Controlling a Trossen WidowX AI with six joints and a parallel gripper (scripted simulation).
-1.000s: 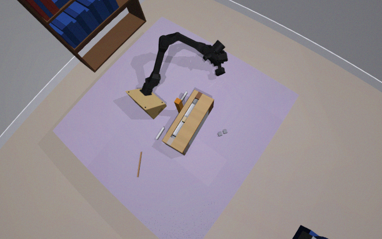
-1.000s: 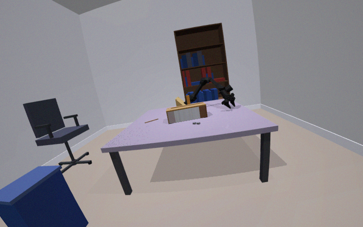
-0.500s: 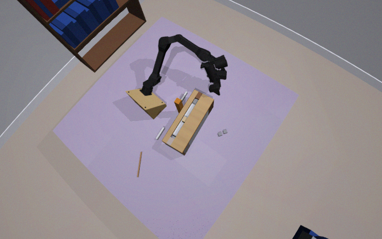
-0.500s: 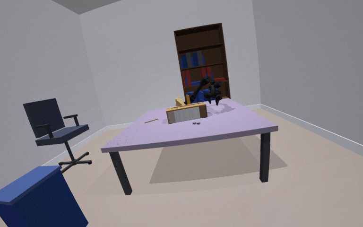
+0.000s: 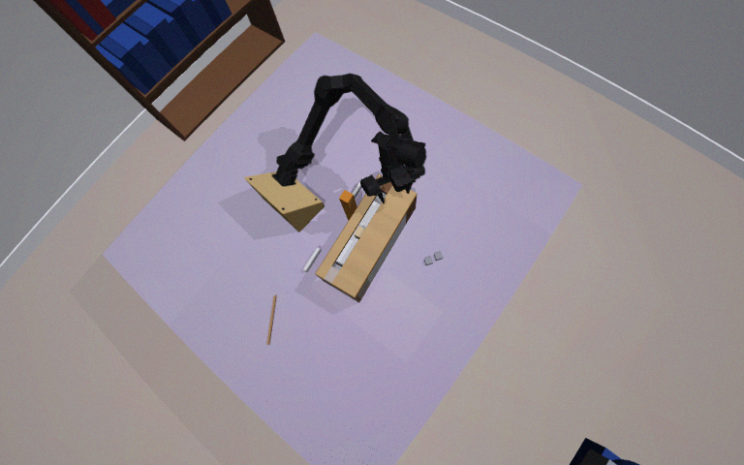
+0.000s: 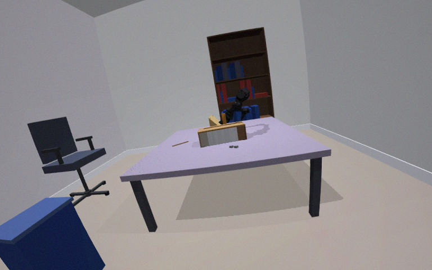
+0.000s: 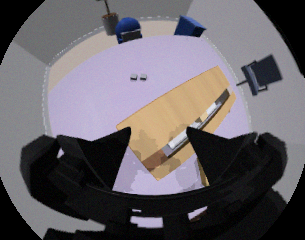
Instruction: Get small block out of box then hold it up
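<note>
Now: gripper tip 30 mm past the wooden box, 140 mm to the left of it and 100 mm above it. The rest, counted from my gripper tip: orange bar 90 mm behind, 110 mm to the right, 50 mm below; then thin wooden stick 40 mm behind, 550 mm to the right, 160 mm below.
</note>
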